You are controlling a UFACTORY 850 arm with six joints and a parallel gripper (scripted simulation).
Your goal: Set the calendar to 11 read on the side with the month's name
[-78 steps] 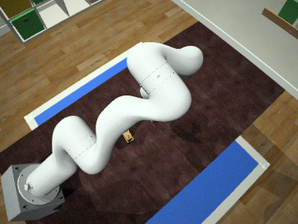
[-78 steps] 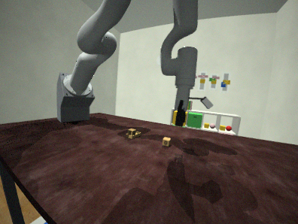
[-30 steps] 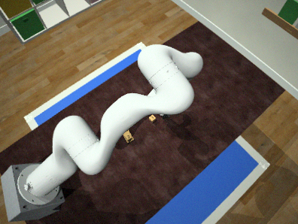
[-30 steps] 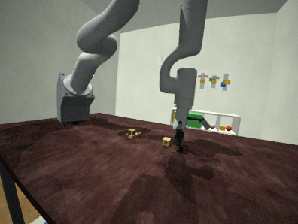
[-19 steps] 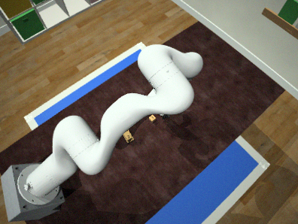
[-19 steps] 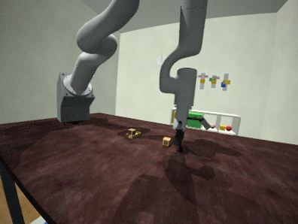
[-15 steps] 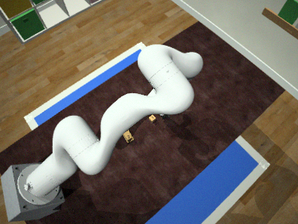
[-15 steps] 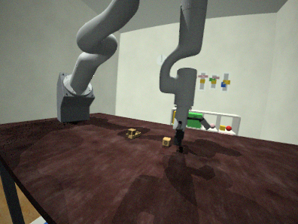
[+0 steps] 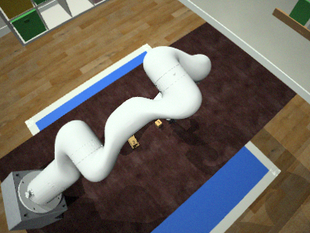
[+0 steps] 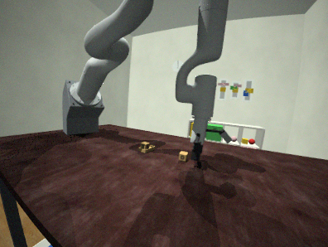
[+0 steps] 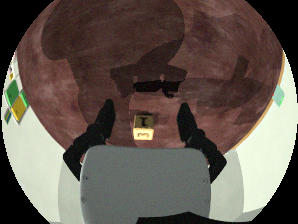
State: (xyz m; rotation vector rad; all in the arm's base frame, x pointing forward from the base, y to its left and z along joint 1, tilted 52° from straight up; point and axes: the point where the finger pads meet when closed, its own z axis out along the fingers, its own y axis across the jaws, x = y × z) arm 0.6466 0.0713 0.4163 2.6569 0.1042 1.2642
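My gripper is now 6 cm past the cube and 2 cm above it. Round my hand: wooden tray: 25 cm behind, 2 cm to the left, 3 cm below.
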